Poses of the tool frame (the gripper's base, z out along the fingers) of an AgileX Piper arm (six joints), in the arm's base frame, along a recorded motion.
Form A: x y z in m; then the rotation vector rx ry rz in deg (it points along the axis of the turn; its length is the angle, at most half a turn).
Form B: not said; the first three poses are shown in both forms.
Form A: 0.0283, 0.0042, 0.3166, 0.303, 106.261, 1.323
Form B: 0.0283, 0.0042, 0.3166, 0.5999, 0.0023, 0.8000, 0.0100
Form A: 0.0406, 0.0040, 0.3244, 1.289, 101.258, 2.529
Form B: 0.0406, 0.0040, 0.3244, 0.6341, 0.0098, 0.7730, 0.0193
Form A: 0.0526, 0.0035, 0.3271, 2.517, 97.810, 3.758
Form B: 0.0526, 0.0035, 0.3271, 0.6566, 0.0194, 0.7534, 0.0289
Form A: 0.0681, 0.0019, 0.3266, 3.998, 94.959, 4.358
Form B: 0.0681, 0.0019, 0.3266, 0.6747, 0.0310, 0.7367, 0.0338
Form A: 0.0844, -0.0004, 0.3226, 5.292, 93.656, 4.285
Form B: 0.0844, -0.0004, 0.3226, 0.6826, 0.0412, 0.7289, 0.0333
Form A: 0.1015, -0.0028, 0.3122, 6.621, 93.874, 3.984
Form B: 0.1015, -0.0028, 0.3122, 0.6808, 0.0515, 0.7300, 0.0310
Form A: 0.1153, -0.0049, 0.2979, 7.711, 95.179, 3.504
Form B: 0.1153, -0.0049, 0.2979, 0.6720, 0.0598, 0.7376, 0.0272
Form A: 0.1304, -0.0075, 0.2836, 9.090, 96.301, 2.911
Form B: 0.1304, -0.0075, 0.2836, 0.6641, 0.0702, 0.7440, 0.0225
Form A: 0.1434, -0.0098, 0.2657, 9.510, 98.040, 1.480
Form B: 0.1434, -0.0098, 0.2657, 0.6527, 0.0731, 0.7540, 0.0114
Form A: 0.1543, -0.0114, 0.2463, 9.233, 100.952, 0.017
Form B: 0.1543, -0.0114, 0.2463, 0.6336, 0.0705, 0.7705, 0.0001
